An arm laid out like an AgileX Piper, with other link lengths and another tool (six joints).
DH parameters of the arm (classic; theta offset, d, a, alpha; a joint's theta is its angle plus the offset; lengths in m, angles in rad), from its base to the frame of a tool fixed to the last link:
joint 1: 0 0.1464 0 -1.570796
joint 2: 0.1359 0 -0.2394 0
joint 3: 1.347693 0 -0.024 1.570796
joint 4: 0 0.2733 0 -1.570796
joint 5: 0 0 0 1.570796
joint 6: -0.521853 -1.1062 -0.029 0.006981
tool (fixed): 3.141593 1.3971 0 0
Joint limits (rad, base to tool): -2.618..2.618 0..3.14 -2.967..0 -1.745..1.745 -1.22..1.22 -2.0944..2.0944
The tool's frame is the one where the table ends.
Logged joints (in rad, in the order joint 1, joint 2, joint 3, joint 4, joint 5, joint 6), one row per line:
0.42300 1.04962 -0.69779 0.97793 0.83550 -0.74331
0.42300 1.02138 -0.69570 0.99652 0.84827 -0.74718
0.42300 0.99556 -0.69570 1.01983 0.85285 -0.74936
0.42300 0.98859 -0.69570 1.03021 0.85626 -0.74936
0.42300 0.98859 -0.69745 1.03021 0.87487 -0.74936
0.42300 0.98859 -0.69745 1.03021 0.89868 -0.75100
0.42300 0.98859 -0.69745 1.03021 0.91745 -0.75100
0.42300 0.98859 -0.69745 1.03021 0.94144 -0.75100
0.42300 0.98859 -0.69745 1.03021 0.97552 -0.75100
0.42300 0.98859 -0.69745 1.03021 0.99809 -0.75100
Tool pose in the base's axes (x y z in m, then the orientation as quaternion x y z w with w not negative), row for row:
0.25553 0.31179 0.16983 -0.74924 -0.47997 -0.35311 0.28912
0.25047 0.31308 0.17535 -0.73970 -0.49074 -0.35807 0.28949
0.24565 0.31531 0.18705 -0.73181 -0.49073 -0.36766 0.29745
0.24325 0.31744 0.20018 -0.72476 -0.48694 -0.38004 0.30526
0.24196 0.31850 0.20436 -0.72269 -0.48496 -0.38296 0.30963
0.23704 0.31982 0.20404 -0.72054 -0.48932 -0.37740 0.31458
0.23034 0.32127 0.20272 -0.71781 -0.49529 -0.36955 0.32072
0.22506 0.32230 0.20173 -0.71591 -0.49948 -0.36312 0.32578
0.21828 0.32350 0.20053 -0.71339 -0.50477 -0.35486 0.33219
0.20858 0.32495 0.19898 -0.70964 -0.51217 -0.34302 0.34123
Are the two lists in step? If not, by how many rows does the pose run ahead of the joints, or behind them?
The pose runs 1 row behind the joints: the pose in row i belongs to the joints in row i - 1.
